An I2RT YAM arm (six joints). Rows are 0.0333 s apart.
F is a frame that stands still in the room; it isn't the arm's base.
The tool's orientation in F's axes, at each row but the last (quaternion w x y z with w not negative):
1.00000, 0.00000, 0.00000, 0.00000
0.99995, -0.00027, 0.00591, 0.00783
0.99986, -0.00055, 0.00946, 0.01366
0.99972, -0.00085, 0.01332, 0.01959
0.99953, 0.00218, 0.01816, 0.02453
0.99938, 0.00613, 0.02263, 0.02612
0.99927, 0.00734, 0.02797, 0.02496
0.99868, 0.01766, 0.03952, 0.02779
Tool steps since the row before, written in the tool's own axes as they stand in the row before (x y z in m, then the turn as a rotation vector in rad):
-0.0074, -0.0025, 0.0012, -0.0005, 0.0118, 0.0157
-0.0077, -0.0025, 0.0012, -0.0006, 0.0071, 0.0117
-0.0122, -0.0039, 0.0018, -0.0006, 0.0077, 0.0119
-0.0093, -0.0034, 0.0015, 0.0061, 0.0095, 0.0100
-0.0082, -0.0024, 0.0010, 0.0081, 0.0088, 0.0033
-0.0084, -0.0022, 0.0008, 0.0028, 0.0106, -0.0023
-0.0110, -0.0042, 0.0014, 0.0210, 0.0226, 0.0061
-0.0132, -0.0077, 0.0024, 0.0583, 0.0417, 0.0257
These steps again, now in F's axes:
-0.0074, -0.0025, 0.0012, -0.0005, 0.0118, 0.0157
-0.0076, -0.0026, 0.0013, -0.0006, 0.0071, 0.0117
-0.0121, -0.0042, 0.0020, -0.0006, 0.0077, 0.0119
-0.0091, -0.0038, 0.0018, 0.0060, 0.0098, 0.0098
-0.0080, -0.0028, 0.0013, 0.0078, 0.0092, 0.0031
-0.0082, -0.0026, 0.0011, 0.0021, 0.0108, -0.0023
-0.0107, -0.0048, 0.0019, 0.0202, 0.0235, 0.0053
-0.0125, -0.0085, 0.0031, 0.0578, 0.0441, 0.0226

